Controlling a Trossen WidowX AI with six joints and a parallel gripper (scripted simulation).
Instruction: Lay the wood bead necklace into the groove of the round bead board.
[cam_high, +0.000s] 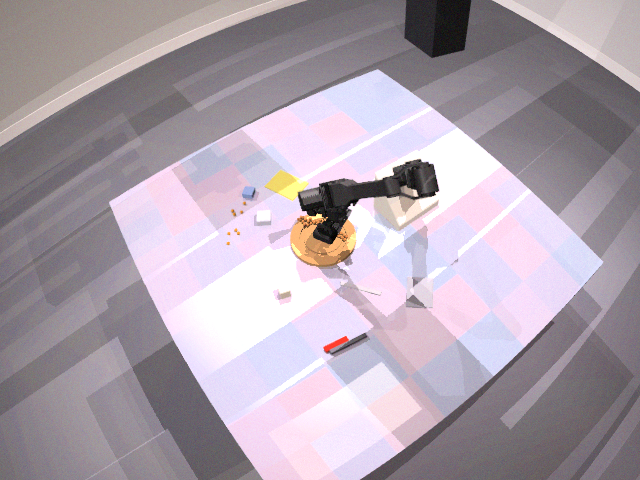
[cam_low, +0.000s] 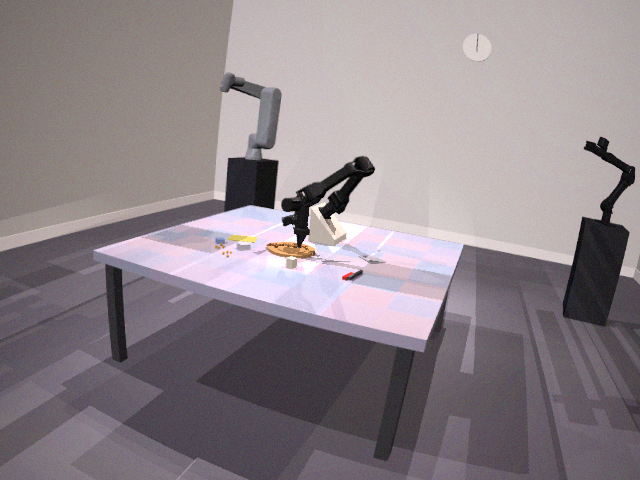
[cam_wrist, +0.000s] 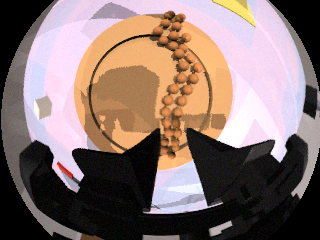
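Now: the round bead board 4 cm ahead of my gripper tip, 1 cm to the right of it and 1 cm below it. Also, from my gripper tip: cream cube 23 cm ahead, 10 cm to the left; then white block 17 cm to the right, 17 cm ahead; then thin rod 20 cm to the left, 3 cm ahead, 1 cm below.
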